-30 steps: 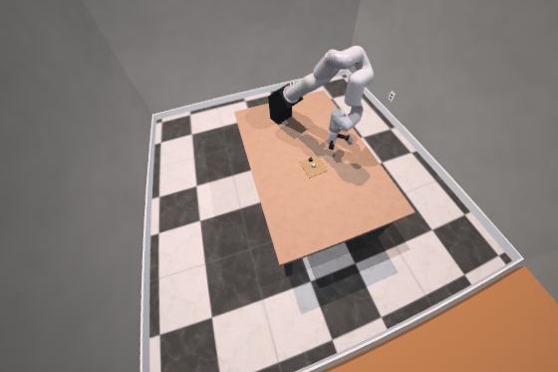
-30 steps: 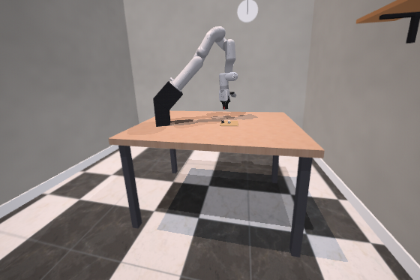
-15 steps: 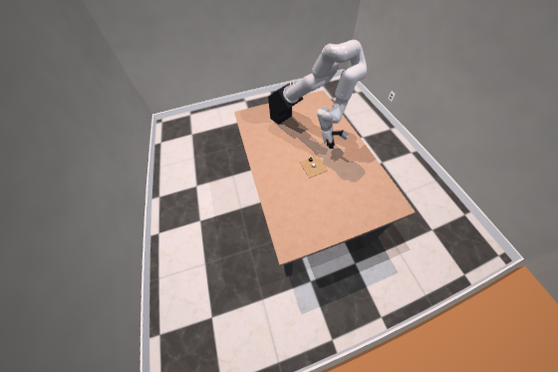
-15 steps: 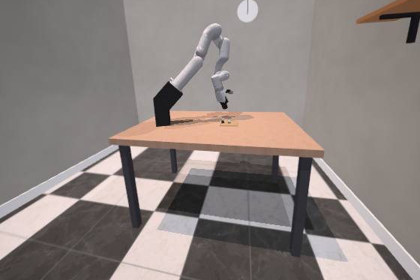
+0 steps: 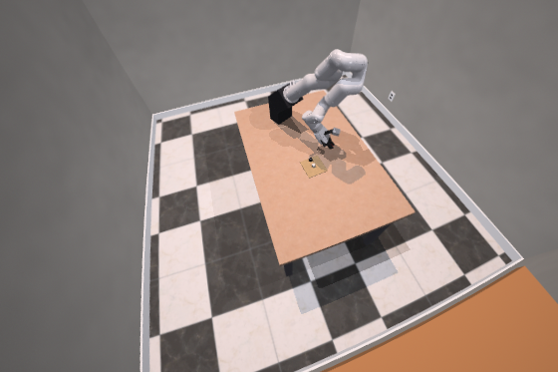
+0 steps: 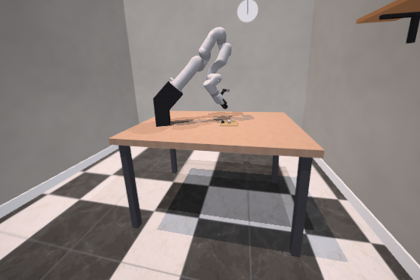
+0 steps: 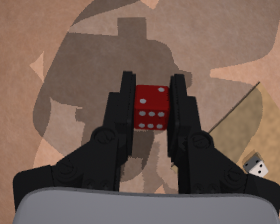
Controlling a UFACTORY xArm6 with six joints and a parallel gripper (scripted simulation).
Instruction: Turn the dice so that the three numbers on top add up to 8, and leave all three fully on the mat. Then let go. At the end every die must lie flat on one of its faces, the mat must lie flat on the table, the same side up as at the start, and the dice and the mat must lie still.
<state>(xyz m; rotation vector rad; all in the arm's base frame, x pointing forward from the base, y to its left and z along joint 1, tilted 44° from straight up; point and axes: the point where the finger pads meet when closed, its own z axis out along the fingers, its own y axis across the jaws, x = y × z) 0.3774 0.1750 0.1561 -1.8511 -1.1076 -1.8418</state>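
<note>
Now: hand 1 cm above the red die. The rest, counted from my hand: white die (12 cm to the right, 10 cm below, 8 cm ahead); then tan mat (12 cm to the right, 11 cm below, 8 cm ahead).
</note>
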